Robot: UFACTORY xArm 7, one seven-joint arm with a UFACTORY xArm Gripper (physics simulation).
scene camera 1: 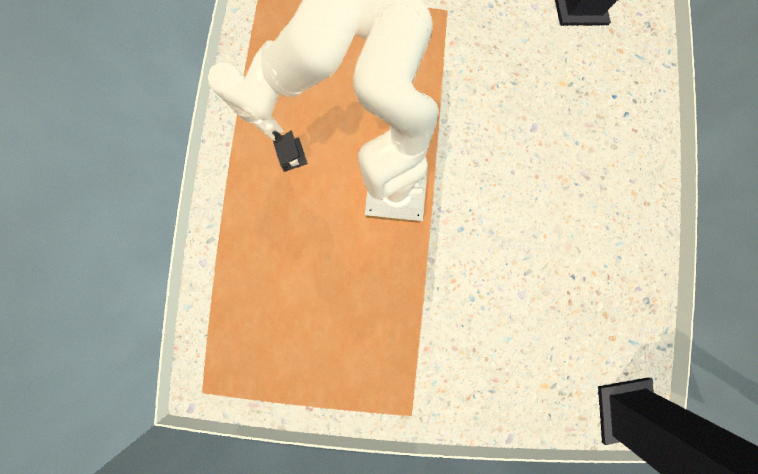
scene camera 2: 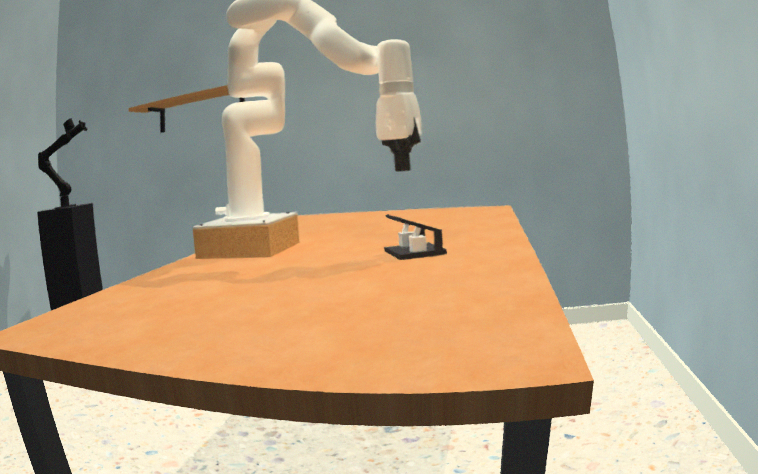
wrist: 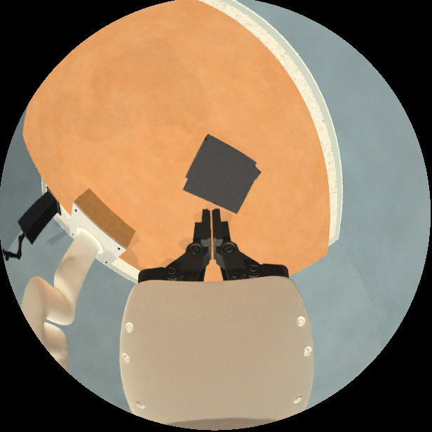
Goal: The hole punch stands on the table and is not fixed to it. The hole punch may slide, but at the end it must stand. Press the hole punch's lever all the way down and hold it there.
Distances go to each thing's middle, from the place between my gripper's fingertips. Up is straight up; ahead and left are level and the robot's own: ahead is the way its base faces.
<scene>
Right now my hand is 12 cm above the hole punch lever (wrist: 218,175), 2 cm to the left of it and 1 cm short of it. From my hand the other things lie so: black hole punch (scene camera 2: 409,247) (14 cm below, 2 cm to the right, 1 cm ahead).
</scene>
